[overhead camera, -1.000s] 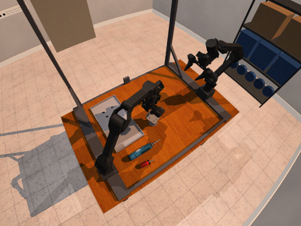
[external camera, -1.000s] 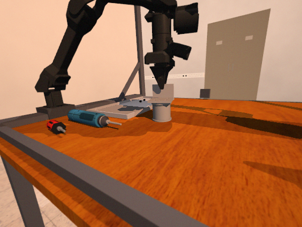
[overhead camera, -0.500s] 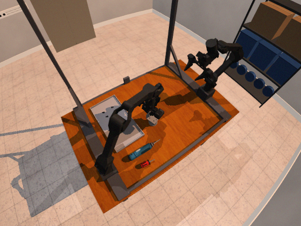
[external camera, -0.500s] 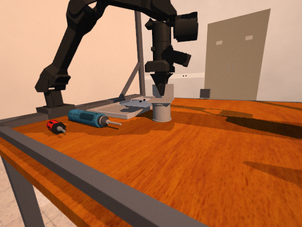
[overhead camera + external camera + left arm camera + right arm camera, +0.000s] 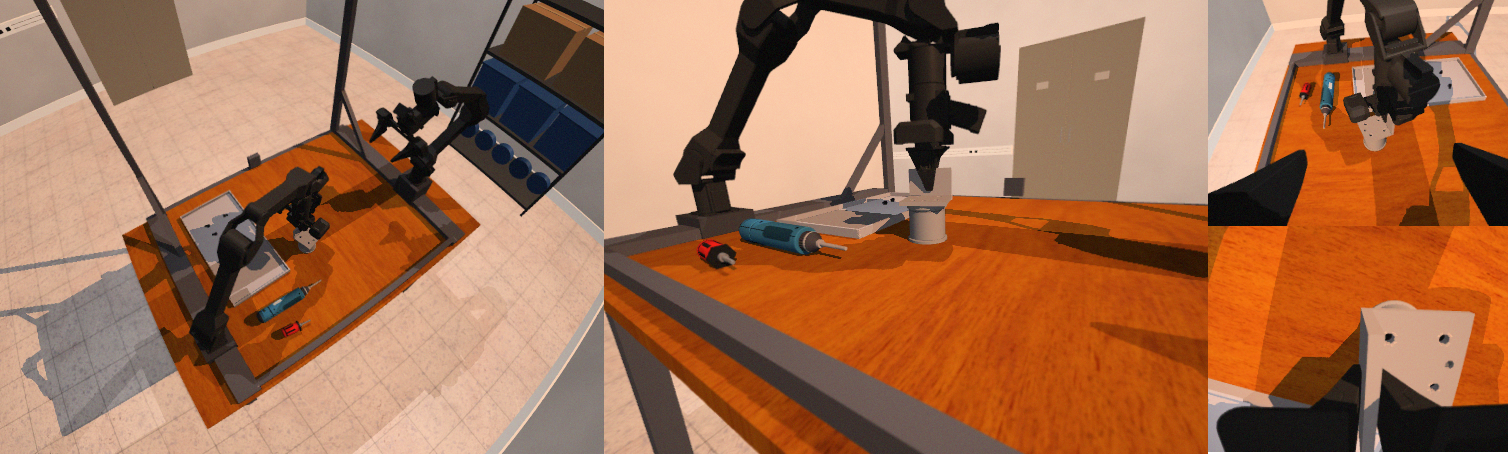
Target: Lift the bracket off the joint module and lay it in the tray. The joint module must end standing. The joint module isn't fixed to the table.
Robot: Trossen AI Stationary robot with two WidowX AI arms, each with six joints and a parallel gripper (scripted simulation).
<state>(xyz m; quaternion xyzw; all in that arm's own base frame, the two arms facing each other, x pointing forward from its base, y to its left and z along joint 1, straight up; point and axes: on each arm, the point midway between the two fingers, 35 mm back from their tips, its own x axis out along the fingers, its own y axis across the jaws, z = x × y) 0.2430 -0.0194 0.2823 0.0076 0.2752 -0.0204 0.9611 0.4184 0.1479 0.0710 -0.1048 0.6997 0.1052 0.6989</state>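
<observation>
Now: the tray 15 cm behind my right hand, 20 cm to the right of it and 10 cm below it. The rest, counted from my right hand: grey L-shaped bracket: 3 cm ahead, 1 cm to the left, 4 cm below; then grey joint module: 3 cm ahead, 1 cm to the left, 8 cm below; then small red screwdriver: 23 cm ahead, 21 cm to the right, 9 cm below.
</observation>
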